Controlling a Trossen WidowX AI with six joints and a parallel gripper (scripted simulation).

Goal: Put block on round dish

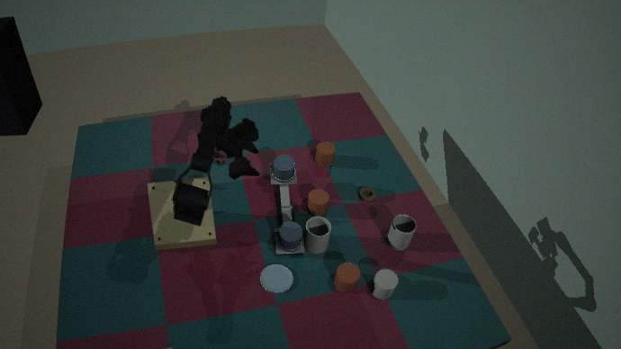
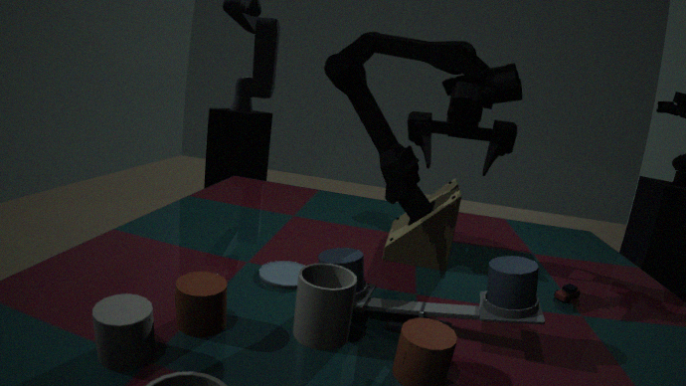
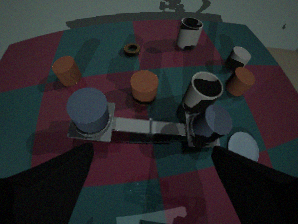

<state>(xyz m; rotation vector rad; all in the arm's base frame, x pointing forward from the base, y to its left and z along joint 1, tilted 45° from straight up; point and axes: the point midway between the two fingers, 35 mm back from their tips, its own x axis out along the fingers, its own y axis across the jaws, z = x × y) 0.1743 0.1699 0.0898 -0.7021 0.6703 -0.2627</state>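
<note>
My gripper tip is now 9 cm short of the blue-grey cup, 16 cm to the left of it and 18 cm above it. Round my gripper tip: toy car 14 cm behind, 28 cm to the left, 23 cm below; pale round dish 4 cm ahead, 26 cm to the right, 24 cm below; grey block 9 cm ahead, 14 cm to the right, 20 cm below.
</note>
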